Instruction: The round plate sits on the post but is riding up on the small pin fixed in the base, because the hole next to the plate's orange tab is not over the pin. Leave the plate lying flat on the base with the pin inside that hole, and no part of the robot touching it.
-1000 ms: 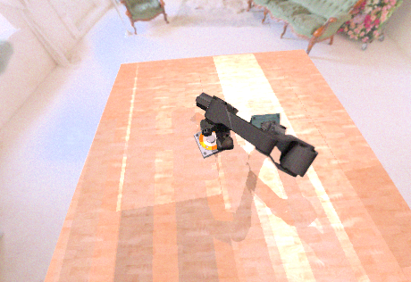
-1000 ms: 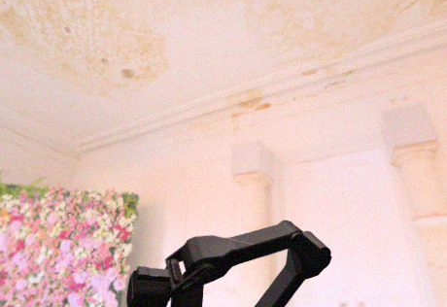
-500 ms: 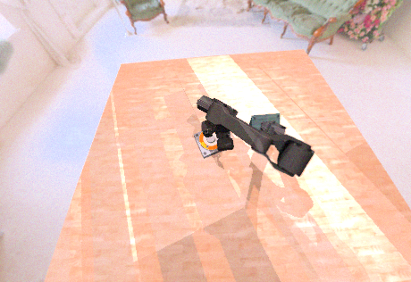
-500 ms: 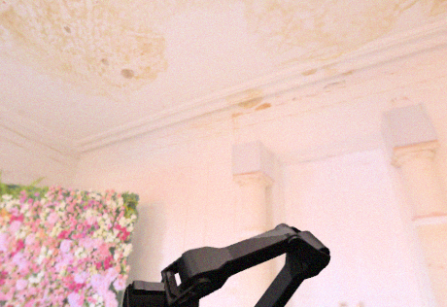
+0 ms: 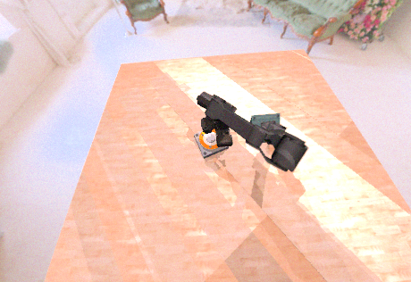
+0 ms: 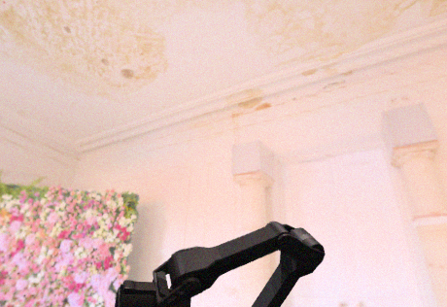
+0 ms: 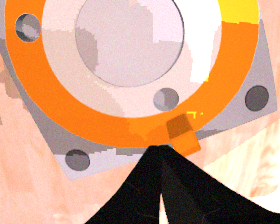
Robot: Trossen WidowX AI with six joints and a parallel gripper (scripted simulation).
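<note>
Right now the round plate is 3 cm ahead of my gripper tip. Also, from my gripper tip: square grey base 5 cm ahead, 1 cm to the left, 2 cm below.
</note>
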